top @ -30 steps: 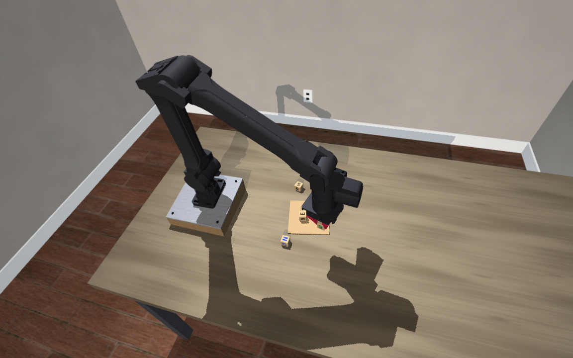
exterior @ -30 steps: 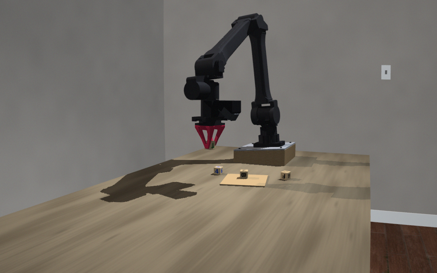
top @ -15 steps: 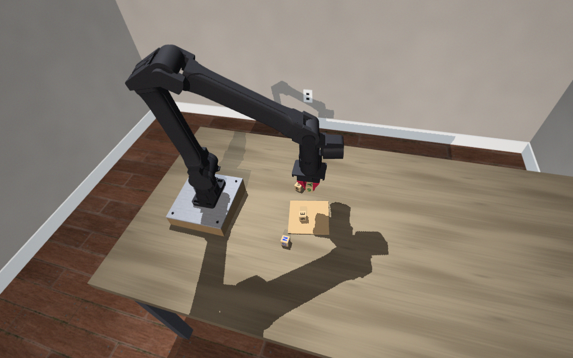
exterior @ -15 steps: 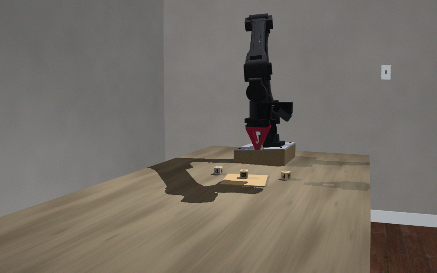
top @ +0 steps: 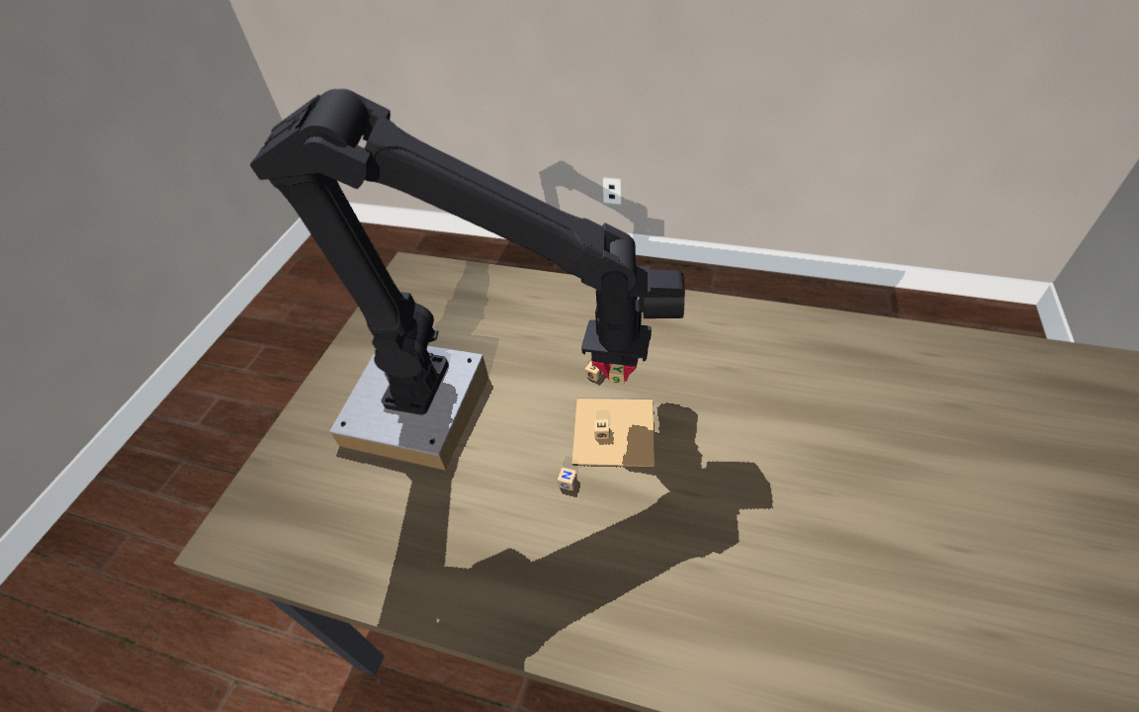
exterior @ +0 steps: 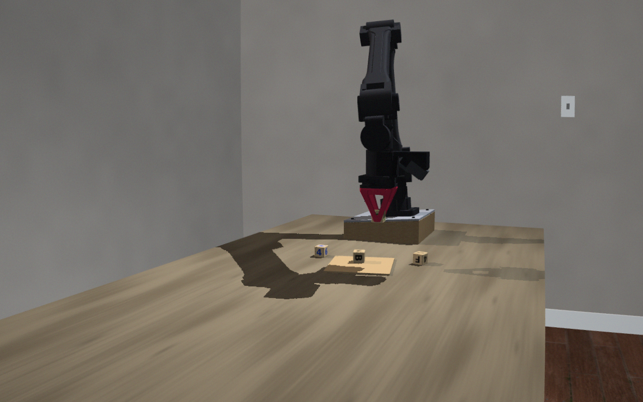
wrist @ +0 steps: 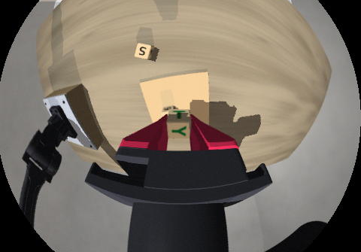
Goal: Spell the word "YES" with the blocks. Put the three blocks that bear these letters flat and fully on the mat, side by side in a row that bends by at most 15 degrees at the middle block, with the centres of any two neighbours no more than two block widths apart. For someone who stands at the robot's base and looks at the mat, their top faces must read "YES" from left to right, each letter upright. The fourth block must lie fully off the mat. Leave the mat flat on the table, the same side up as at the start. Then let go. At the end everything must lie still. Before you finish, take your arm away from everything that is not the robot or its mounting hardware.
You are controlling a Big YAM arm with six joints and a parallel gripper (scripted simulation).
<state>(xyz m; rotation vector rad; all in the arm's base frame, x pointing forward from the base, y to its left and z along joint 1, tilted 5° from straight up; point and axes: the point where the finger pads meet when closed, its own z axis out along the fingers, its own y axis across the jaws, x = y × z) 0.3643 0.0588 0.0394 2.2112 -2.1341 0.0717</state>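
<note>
My gripper is now 40 mm to the left of the tan mat and 110 mm above it.
</note>
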